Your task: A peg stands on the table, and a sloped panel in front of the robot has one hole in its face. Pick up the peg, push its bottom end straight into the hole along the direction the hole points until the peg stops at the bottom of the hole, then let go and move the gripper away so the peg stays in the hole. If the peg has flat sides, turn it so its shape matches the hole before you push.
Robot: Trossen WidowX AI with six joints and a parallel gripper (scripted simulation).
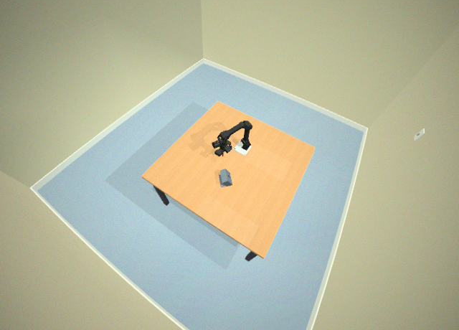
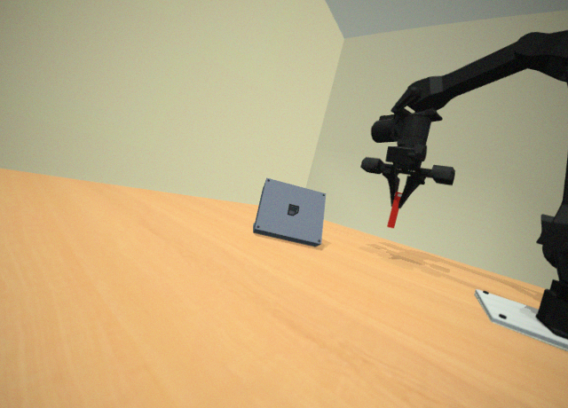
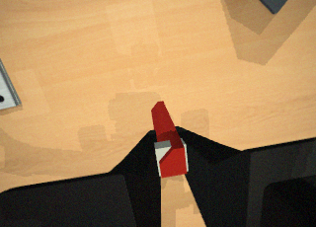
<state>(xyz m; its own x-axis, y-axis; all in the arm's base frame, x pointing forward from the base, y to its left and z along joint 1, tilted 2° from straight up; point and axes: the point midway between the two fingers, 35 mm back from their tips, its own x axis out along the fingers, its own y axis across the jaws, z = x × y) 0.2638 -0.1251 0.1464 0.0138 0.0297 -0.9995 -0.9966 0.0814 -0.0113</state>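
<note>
Now: the grey sloped panel 170 mm ahead of my gripper tip, 150 mm to the left of it and 70 mm below it. From my gripper tip the other things lie so: red square peg: 10 mm above.
</note>
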